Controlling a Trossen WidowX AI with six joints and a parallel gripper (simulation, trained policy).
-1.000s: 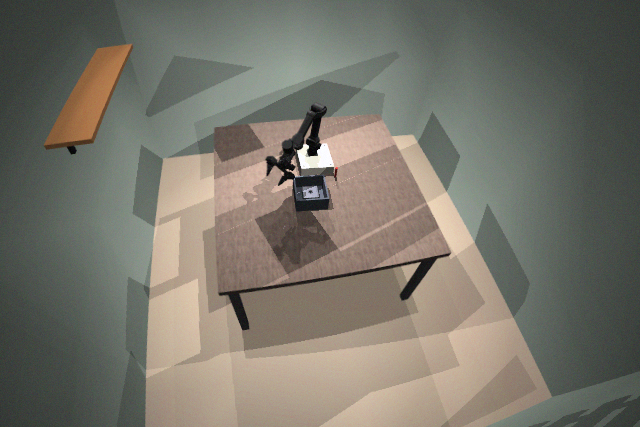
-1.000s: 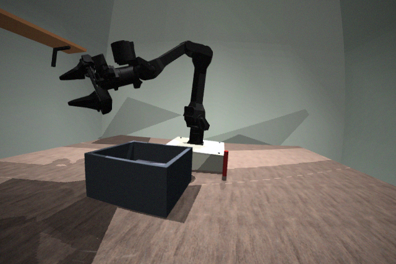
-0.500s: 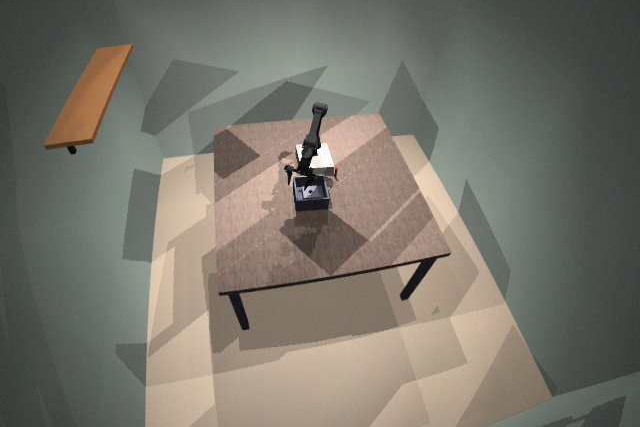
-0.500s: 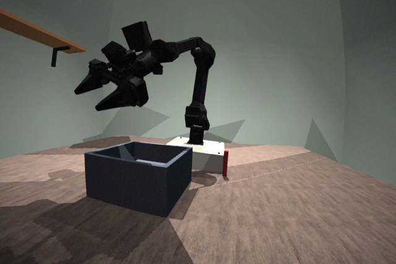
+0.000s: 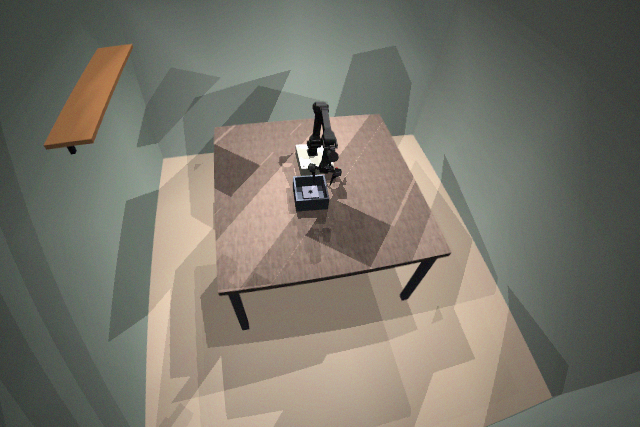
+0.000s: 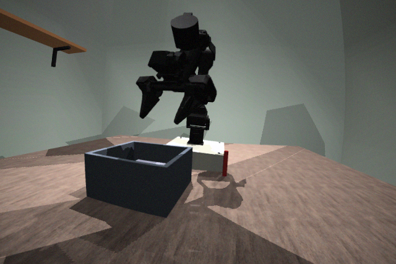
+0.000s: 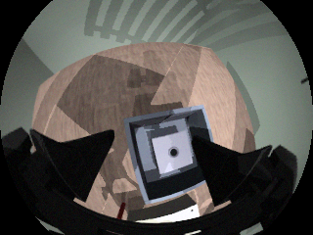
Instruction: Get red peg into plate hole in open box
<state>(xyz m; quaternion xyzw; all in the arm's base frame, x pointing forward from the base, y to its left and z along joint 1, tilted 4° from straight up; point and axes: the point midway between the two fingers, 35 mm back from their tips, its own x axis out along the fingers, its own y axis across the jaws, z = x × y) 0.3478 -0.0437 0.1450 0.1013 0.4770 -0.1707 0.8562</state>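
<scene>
Now: the red peg 190 mm behind my gripper tip, 160 mm to the left of it and 130 mm below it. The rest, counted from my gripper tip: dark blue box (50 mm behind, 50 mm to the right, 150 mm below); then light grey plate (50 mm behind, 50 mm to the right, 130 mm below).
</scene>
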